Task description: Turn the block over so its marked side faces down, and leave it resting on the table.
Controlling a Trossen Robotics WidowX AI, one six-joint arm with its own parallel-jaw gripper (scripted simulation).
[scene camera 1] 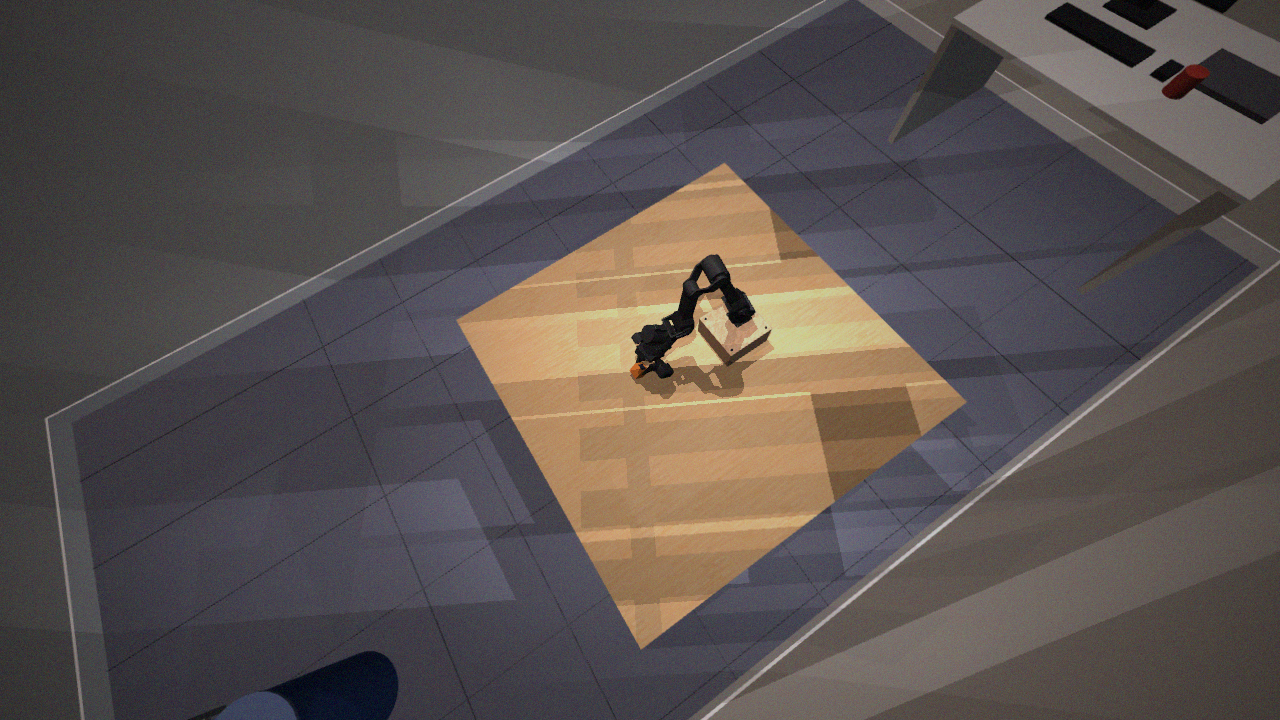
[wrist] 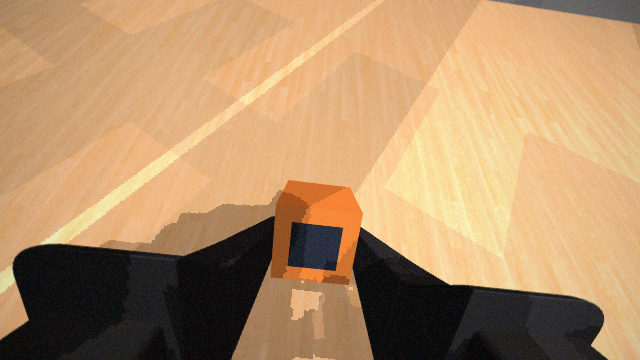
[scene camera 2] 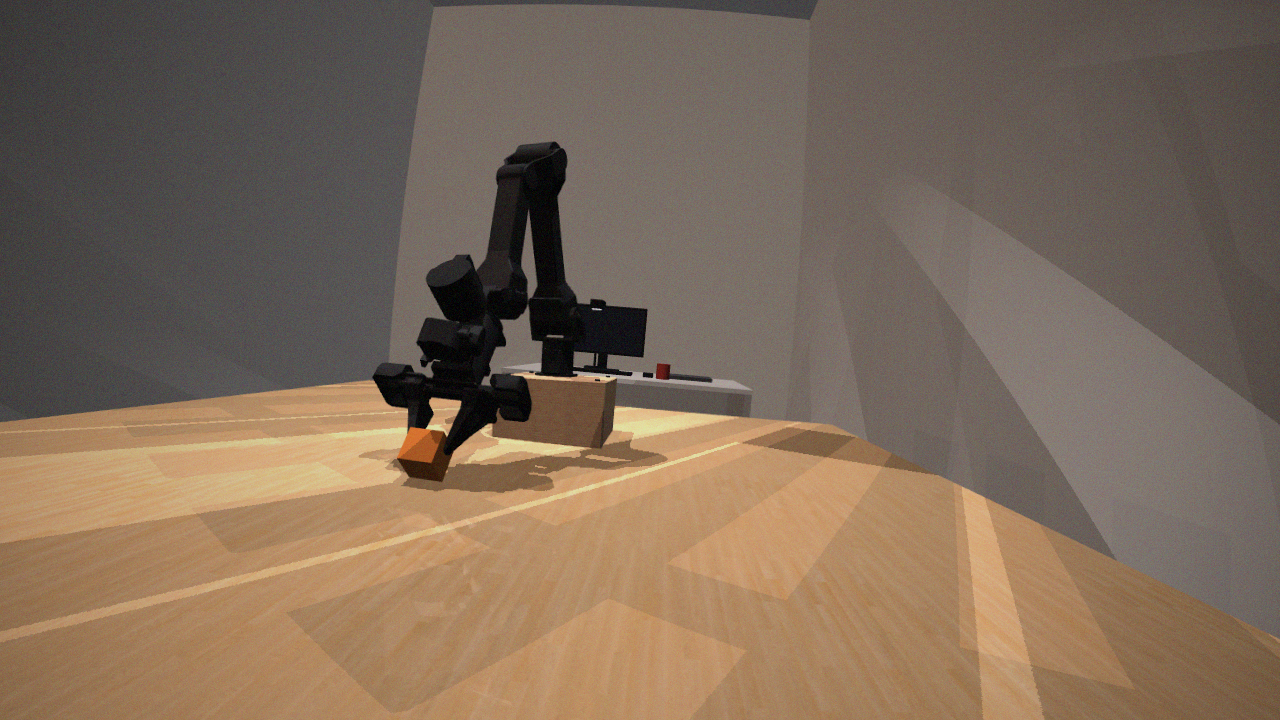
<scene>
I see my gripper and a block.
My gripper also shows in scene camera 1 and in the wrist view.
</scene>
